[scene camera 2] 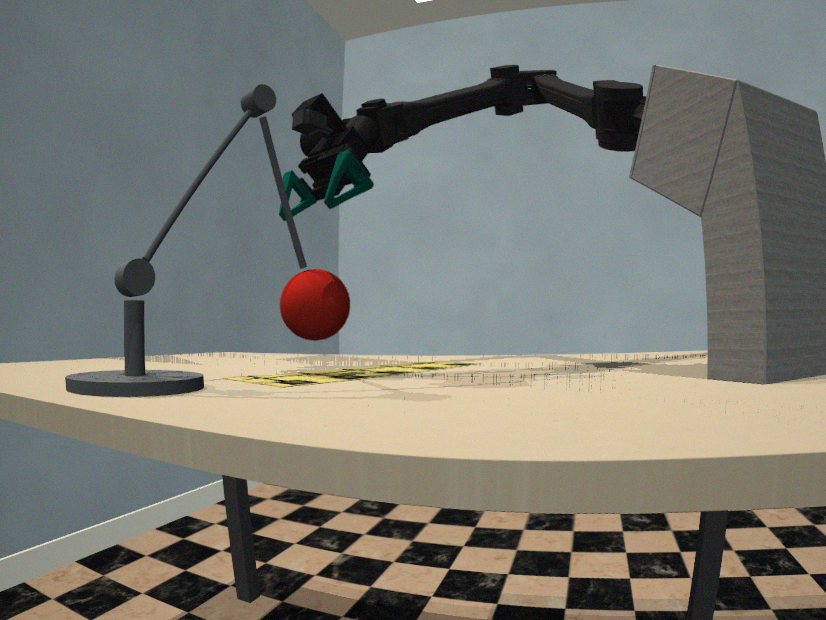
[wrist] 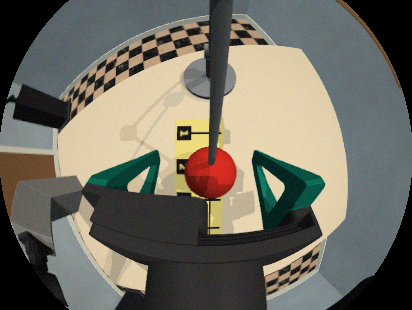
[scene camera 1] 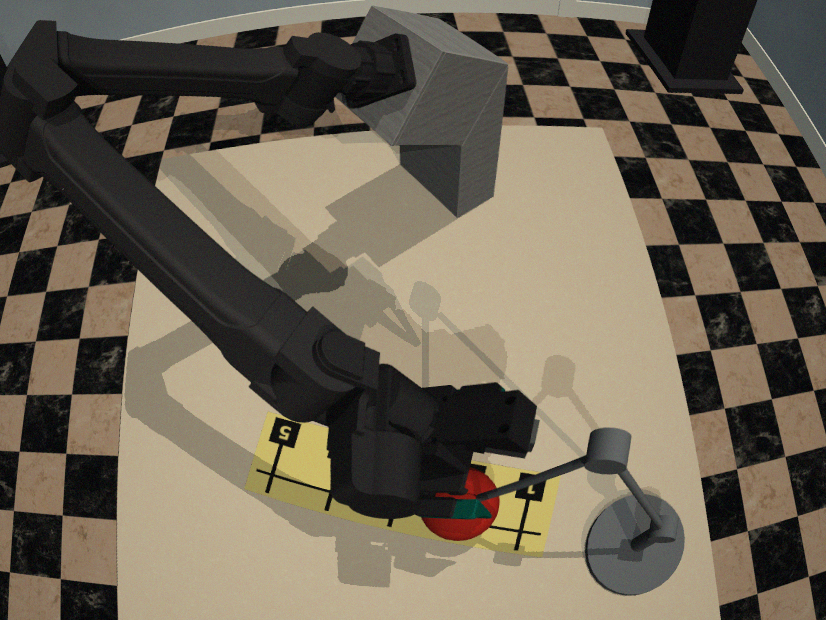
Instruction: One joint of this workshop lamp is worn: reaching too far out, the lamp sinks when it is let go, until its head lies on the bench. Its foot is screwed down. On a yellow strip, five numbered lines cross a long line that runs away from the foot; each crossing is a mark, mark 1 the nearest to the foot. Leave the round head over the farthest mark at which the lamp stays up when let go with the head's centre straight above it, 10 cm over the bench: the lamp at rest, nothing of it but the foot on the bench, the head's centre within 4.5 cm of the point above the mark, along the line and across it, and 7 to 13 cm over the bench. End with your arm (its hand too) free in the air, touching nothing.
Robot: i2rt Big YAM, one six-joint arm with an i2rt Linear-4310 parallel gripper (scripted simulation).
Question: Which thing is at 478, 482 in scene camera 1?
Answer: A lamp head.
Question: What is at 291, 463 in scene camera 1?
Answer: A yellow strip.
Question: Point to a lamp foot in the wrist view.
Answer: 196, 77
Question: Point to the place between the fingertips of my gripper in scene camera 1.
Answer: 496, 475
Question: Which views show my gripper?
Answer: Scene camera 2, the wrist view and scene camera 1: all of them.
